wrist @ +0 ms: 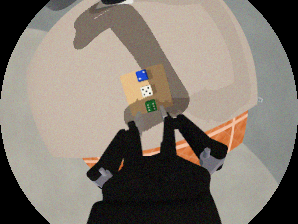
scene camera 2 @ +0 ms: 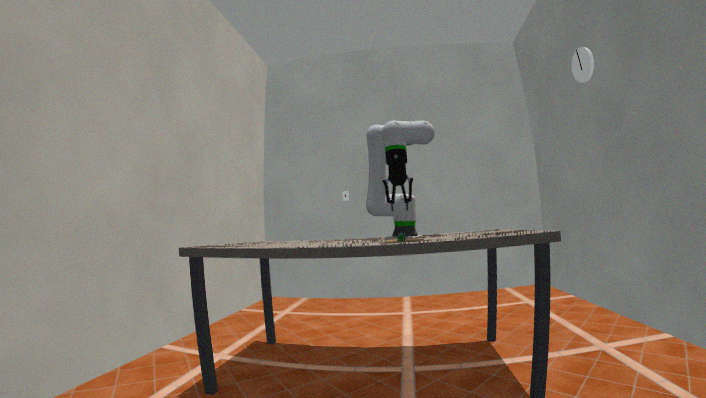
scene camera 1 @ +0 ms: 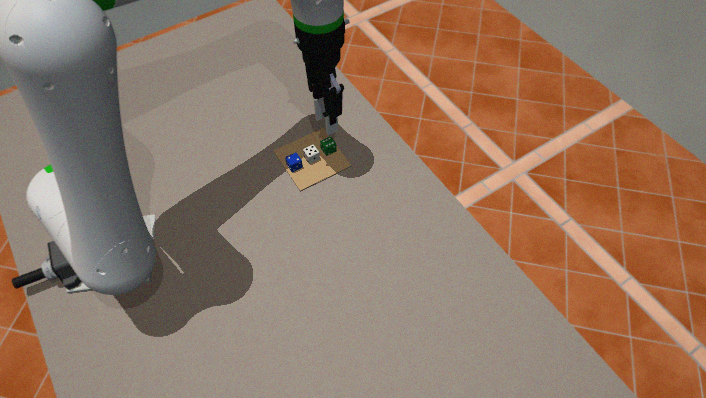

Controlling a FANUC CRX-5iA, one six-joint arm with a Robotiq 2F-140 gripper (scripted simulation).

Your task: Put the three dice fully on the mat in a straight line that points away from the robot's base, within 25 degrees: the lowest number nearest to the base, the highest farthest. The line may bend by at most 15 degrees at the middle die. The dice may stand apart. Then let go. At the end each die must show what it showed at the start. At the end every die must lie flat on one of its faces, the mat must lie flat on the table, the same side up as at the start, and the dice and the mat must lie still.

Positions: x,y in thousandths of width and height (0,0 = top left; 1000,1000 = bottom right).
Labels:
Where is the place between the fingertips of my gripper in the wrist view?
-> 508,507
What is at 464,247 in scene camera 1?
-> My gripper.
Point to a tan mat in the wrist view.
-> At 529,359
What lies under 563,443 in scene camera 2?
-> My gripper.

